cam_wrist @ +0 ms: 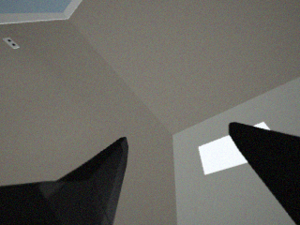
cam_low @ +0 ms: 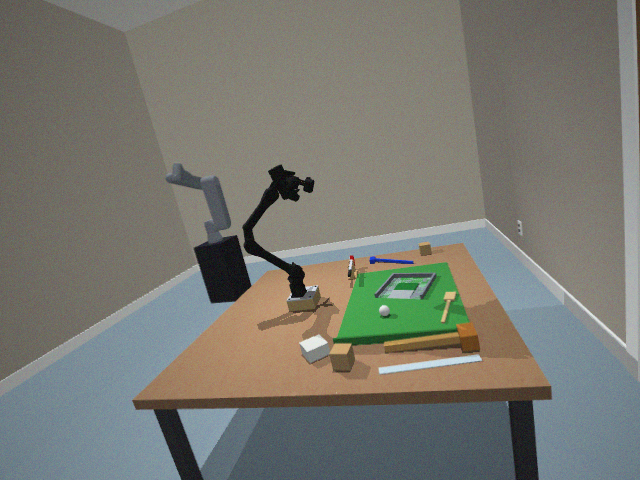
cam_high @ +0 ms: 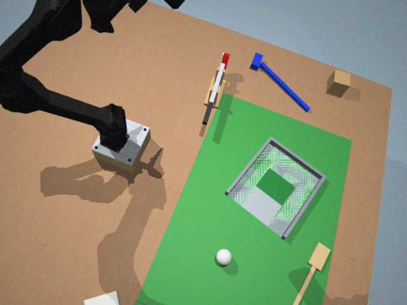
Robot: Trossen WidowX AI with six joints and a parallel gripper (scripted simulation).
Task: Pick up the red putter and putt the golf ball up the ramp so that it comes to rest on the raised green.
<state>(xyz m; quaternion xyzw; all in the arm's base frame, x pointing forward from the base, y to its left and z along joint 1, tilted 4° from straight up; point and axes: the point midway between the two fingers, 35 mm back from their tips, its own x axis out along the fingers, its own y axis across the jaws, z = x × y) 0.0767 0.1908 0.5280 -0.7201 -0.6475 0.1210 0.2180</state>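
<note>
The wooden stand lies 57 cm below my gripper tip, 16 cm to the left of it and 10 cm ahead of it. Also, from my gripper tip: green mat (60 cm below, 40 cm ahead, 17 cm to the right); white golf ball (58 cm below, 35 cm to the right, 35 cm ahead); blue putter (59 cm below, 31 cm to the left, 29 cm ahead).
</note>
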